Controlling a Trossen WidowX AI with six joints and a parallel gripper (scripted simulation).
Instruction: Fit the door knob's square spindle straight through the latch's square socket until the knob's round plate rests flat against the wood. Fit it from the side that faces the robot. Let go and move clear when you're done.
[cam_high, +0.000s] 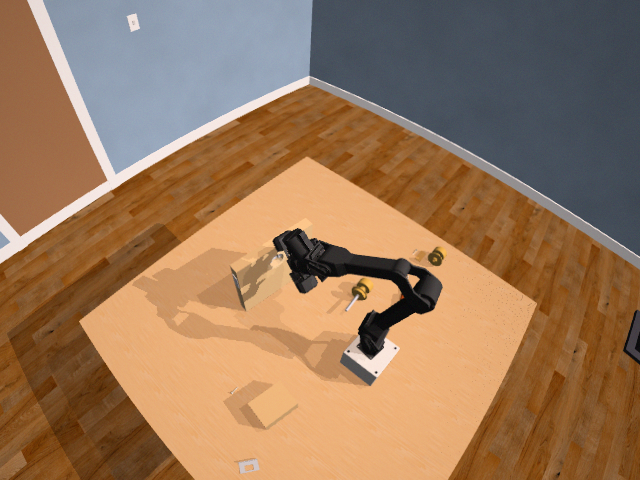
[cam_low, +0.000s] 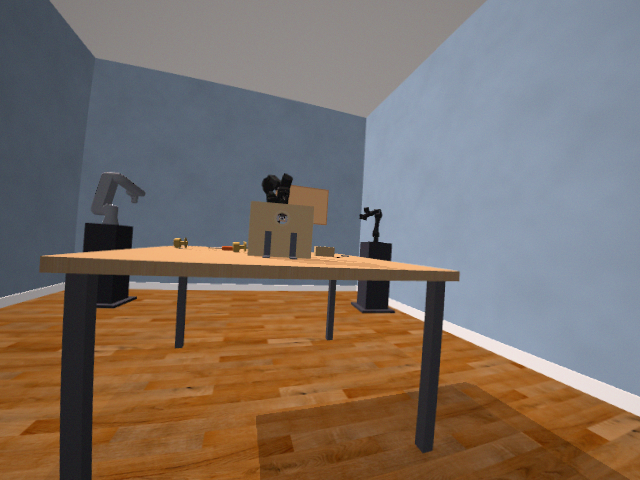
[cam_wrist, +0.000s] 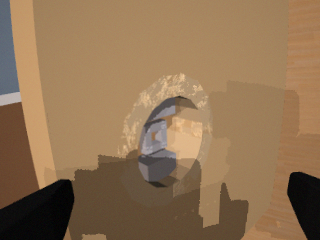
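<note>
The square socket lies 8 cm ahead of my hand and 6 cm below it. Round my hand: upright wooden slab: 9 cm below, 8 cm ahead; then orange screwdriver: 33 cm to the right, 27 cm behind, 23 cm below; then small wood block: 29 cm to the left, 26 cm behind, 22 cm below.
</note>
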